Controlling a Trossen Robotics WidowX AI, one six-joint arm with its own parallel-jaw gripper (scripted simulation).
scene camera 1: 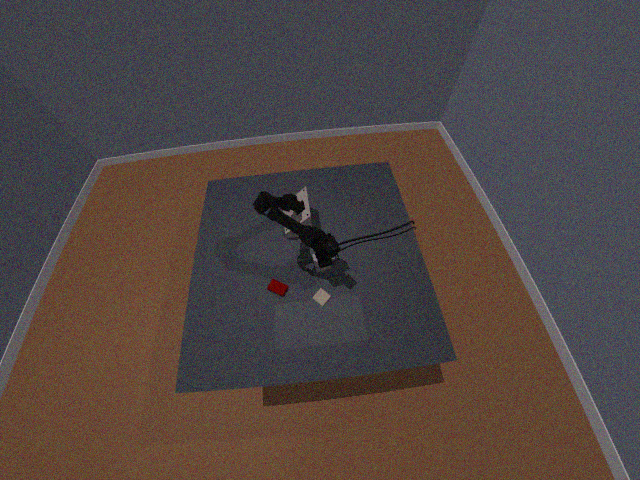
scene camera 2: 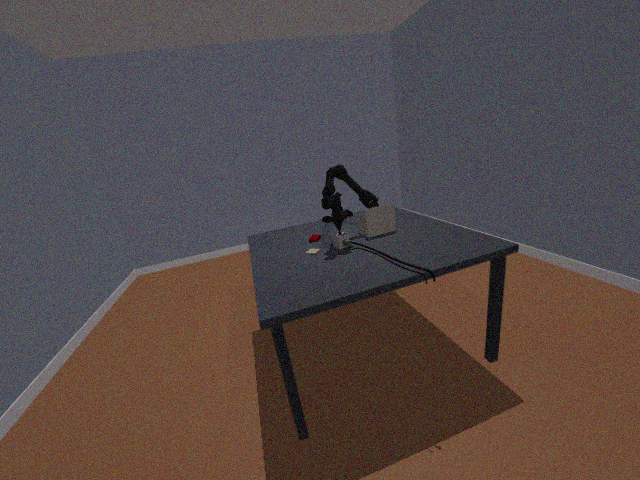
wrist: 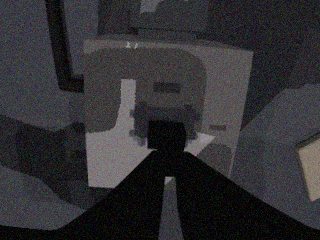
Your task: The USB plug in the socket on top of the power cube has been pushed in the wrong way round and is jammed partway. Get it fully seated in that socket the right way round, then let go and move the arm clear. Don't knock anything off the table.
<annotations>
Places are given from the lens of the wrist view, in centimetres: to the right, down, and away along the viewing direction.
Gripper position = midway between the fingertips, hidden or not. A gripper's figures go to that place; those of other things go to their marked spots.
my gripper (wrist: 169,162): 0, 2, 10
dark USB plug (wrist: 169,135): 0, 1, 11
</annotations>
